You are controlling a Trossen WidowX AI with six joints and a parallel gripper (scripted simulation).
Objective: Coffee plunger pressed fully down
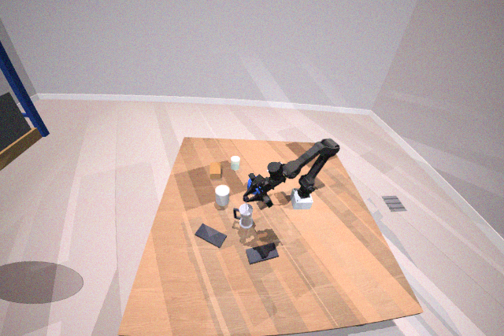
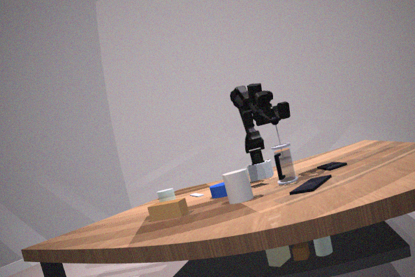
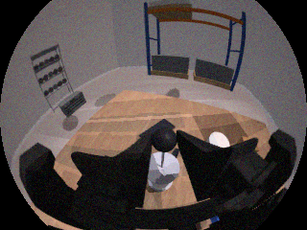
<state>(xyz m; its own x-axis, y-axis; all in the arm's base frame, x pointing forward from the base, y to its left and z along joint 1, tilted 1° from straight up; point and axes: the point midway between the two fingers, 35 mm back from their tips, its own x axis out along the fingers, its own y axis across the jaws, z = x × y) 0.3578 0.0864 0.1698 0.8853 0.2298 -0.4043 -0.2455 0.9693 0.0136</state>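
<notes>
Right now the glass coffee press is 11 cm below my gripper tip and 1 cm to the right of it. Also, from my gripper tip: white cylinder 18 cm to the right, 18 cm below, 9 cm ahead; tan box 41 cm to the right, 20 cm below, 11 cm ahead; blue block 25 cm to the right, 20 cm below, 14 cm behind.
</notes>
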